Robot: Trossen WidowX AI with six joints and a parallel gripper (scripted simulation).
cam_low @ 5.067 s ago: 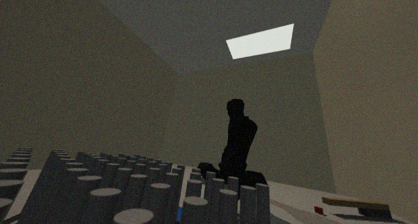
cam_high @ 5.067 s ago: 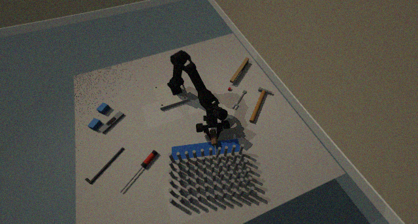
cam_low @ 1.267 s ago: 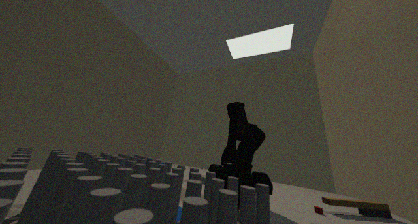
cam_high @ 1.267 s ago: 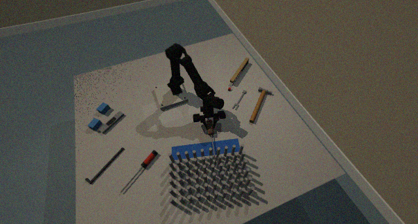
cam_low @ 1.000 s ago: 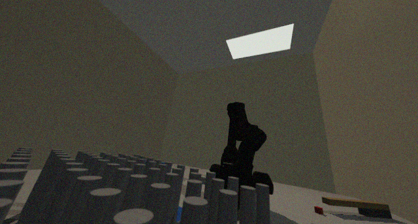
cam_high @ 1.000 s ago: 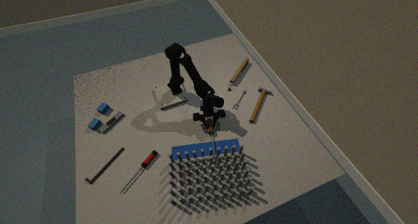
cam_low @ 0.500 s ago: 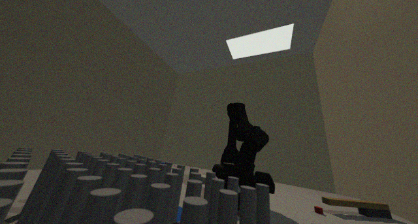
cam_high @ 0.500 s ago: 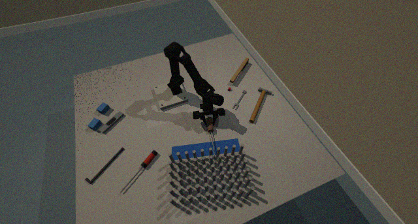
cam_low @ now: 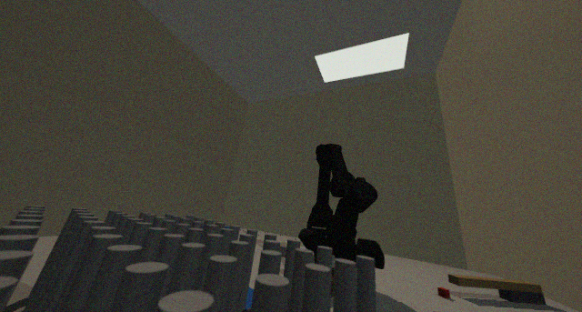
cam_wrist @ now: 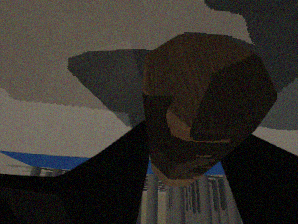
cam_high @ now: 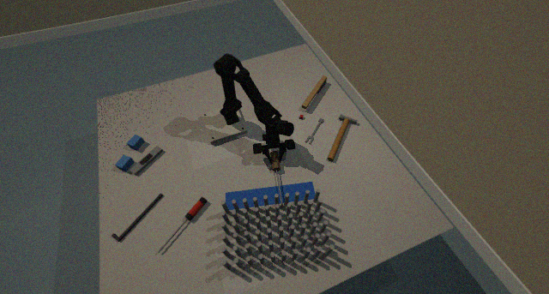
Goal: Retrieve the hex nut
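My gripper tip is now 90 mm short of the hook tool and 30 mm to the left of it. Also, from my gripper tip: red cube: 240 mm to the left, 200 mm behind; wrench: 260 mm to the left, 100 mm behind, 10 mm below; blue taped strip: 130 mm ahead, 80 mm to the right, 10 mm below.
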